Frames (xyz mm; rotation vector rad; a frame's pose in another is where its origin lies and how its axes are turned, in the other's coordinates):
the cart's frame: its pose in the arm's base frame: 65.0 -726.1 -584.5 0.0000 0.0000 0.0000
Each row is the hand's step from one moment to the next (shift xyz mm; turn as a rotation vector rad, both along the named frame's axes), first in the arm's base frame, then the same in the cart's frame.
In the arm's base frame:
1: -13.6 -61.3 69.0 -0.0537 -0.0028 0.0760
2: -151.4 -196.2 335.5 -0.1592 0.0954 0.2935
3: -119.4 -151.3 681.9 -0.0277 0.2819 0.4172
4: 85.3 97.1 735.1 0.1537 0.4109 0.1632
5: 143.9 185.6 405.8 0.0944 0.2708 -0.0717
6: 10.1 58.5 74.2 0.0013 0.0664 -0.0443
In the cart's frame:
1: -13.6 -61.3 69.0 -0.0537 -0.0028 0.0760
2: -151.4 -196.2 335.5 -0.1592 0.0954 0.2935
3: -119.4 -151.3 681.9 -0.0277 0.2819 0.4172
4: 85.3 97.1 735.1 0.1537 0.4109 0.1632
5: 143.9 185.6 405.8 0.0944 0.2708 -0.0717
6: 10.1 58.5 74.2 0.0013 0.0664 -0.0443

